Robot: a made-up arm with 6 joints.
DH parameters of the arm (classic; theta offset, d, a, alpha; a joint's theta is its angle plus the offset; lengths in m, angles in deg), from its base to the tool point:
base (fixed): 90 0.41 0.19 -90
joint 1: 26.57 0 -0.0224 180
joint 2: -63.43 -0.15 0 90
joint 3: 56.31 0 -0.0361 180
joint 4: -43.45 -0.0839 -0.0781 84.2
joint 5: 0 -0.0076 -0.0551 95.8
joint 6: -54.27 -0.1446 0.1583 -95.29
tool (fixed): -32.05 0.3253 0 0
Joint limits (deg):
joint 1: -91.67..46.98
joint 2: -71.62..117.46
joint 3: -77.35..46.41
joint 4: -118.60..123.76
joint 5: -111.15..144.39
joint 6: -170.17..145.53
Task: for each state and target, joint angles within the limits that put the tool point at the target. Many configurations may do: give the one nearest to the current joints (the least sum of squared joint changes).
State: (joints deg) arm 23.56 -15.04 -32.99 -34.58 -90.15 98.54
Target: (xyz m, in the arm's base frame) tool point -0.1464 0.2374 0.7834
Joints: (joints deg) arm -12.38 4.46 -23.14 -30.98 -101.24 114.94
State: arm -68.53 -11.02 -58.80 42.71 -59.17 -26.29
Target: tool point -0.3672 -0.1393 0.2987
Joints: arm -49.72 -28.27 -69.41 60.34 -87.45 -47.48
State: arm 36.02 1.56 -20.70 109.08 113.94 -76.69
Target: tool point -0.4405 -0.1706 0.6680
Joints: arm 9.46 26.79 -12.02 101.35 126.46 -93.11
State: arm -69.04 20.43 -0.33 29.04 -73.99 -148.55
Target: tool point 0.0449 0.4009 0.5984
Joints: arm -70.49 21.54 41.53 4.69 -62.77 -131.38
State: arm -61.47 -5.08 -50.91 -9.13 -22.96 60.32
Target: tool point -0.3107 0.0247 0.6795
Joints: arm -58.38 -16.46 -13.09 -39.70 -4.83 50.61
